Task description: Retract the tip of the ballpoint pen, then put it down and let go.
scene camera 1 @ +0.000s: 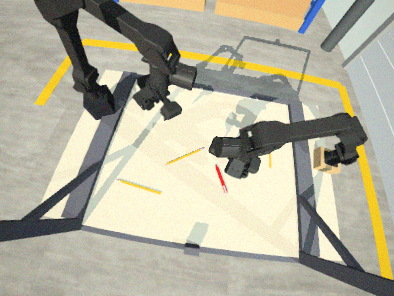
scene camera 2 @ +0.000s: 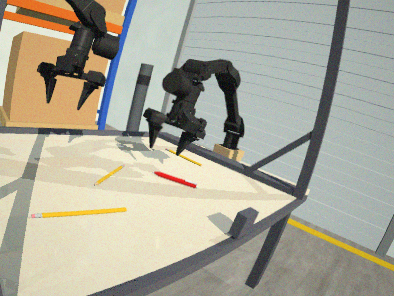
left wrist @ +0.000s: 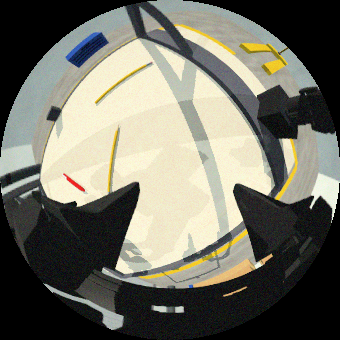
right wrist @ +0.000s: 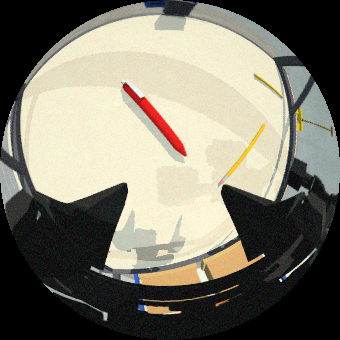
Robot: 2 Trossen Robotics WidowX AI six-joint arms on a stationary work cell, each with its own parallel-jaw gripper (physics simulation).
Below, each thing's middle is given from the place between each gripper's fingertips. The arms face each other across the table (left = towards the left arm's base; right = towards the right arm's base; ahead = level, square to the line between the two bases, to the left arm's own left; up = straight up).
My right hand is 7 cm past the red ballpoint pen (right wrist: 128,86) and 6 cm above it.
My left gripper is now 300 mm to the left of the red ballpoint pen, 160 mm past it and 140 mm above it.
